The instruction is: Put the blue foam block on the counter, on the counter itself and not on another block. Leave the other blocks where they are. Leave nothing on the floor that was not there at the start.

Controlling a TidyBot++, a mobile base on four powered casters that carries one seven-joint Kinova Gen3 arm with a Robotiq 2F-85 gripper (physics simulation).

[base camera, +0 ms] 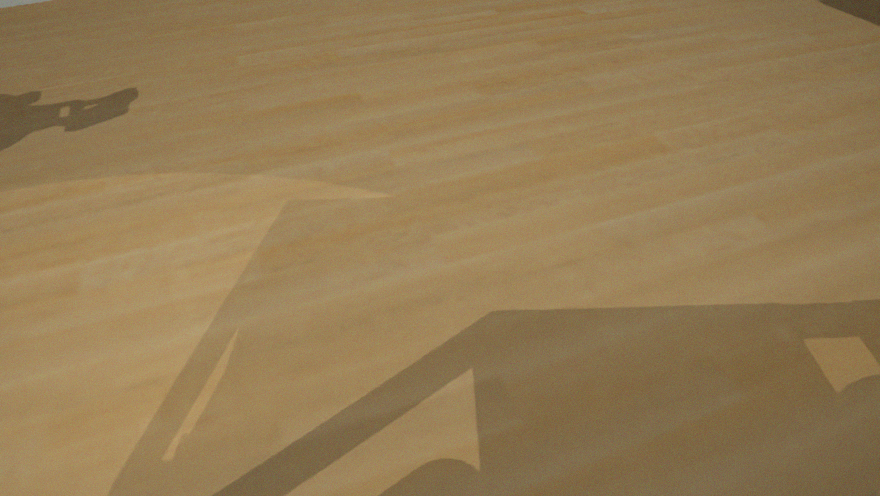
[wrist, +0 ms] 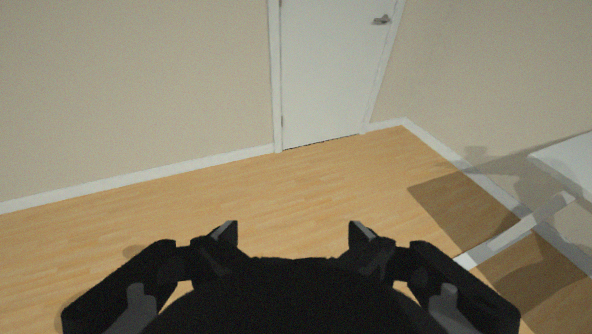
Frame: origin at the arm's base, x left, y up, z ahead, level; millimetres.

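Seen in the pictures: gripper, fingertip midpoint: (wrist: 293,233).
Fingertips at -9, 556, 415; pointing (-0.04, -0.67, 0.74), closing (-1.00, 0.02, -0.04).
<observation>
A point is followed by its place in that frame, as x, y, z.
My gripper (wrist: 293,233) @(-9, 556, 415) is open, with its two black fingers wide apart and nothing between them. Behind the fingers the wrist view shows wooden floor, walls and a door. The blue foam block, the other blocks and the counter do not show in the base camera view or in the wrist view.
A white door (wrist: 330,75) @(-326, 190, 1769) stands in the wall ahead in the wrist view. At the right is a white table (wrist: 567,162) @(-927, 324, 737) with a pale leg and foot (wrist: 510,235) @(-1185, -214, 746). The base camera view shows wooden floor (base camera: 554,215) @(-129, -396, 503) with shadows across it.
</observation>
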